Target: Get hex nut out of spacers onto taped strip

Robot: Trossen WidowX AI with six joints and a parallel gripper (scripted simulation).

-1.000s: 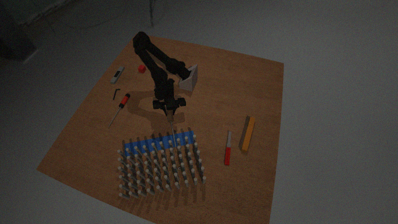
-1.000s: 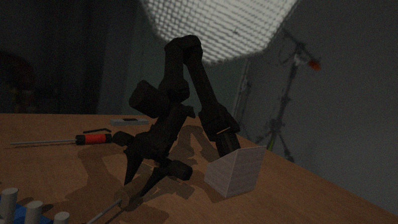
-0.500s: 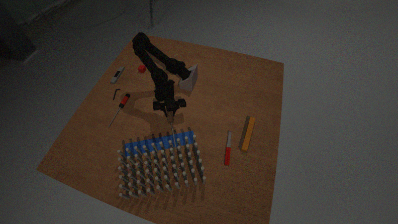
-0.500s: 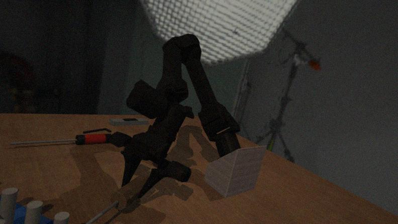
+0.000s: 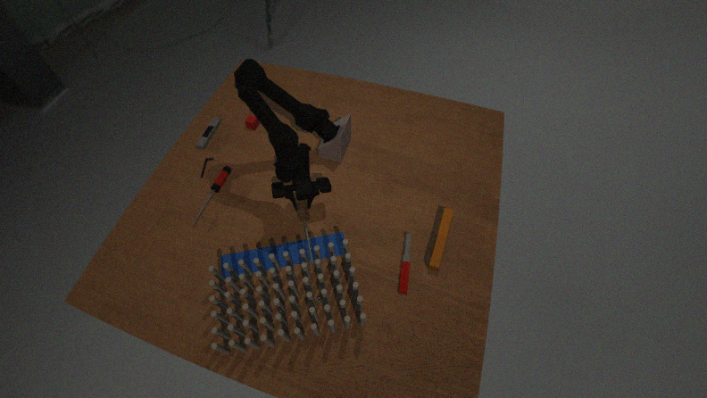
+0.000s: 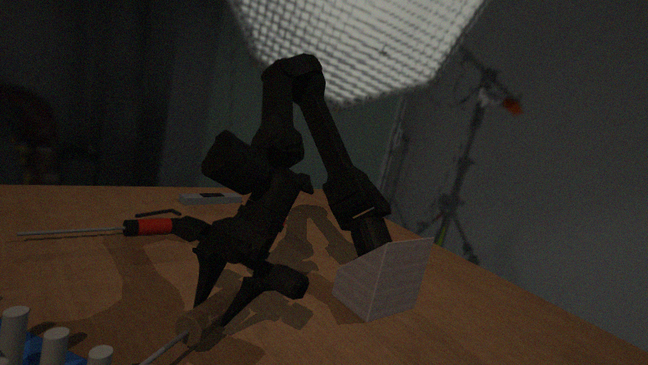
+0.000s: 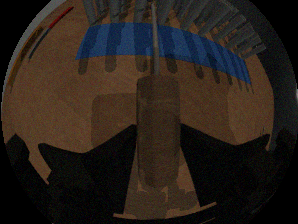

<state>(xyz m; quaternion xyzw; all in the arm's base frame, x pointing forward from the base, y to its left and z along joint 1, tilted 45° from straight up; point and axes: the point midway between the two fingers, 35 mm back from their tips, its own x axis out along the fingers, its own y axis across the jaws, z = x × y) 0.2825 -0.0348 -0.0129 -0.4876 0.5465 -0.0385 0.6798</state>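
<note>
Now: gripper tip 16 cm short of the blue taped strip, 3 cm above it and 1 cm to the left of it. The rest, counted from my gripper tip: orange bar (47 cm to the left, 3 cm behind, 2 cm below); then black hex key (44 cm to the right, 11 cm behind, 3 cm below); then red-and-grey tool (37 cm to the left, 8 cm ahead, 3 cm below).
</note>
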